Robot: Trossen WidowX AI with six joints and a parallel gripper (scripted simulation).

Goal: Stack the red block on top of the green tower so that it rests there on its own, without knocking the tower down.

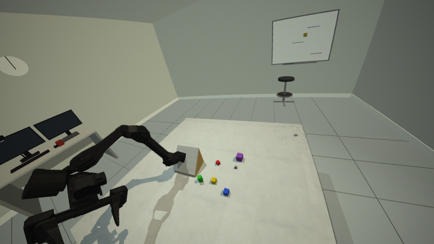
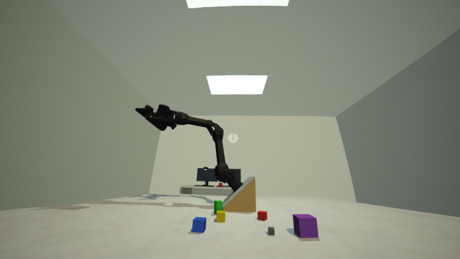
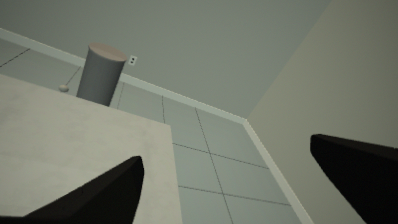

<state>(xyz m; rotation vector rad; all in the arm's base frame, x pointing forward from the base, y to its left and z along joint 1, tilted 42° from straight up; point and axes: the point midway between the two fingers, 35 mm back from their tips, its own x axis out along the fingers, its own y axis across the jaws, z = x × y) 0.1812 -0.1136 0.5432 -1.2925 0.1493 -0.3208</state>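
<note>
Now: gripper tip 53 cm to the right of the red block, 39 cm above it and 2 cm short of it. Also, from my gripper tip: yellow block 40 cm to the left, 38 cm below, 4 cm ahead; then small grey cube 53 cm to the left, 39 cm below, 15 cm ahead; then blue block 38 cm below, 35 cm to the left, 14 cm ahead.
</note>
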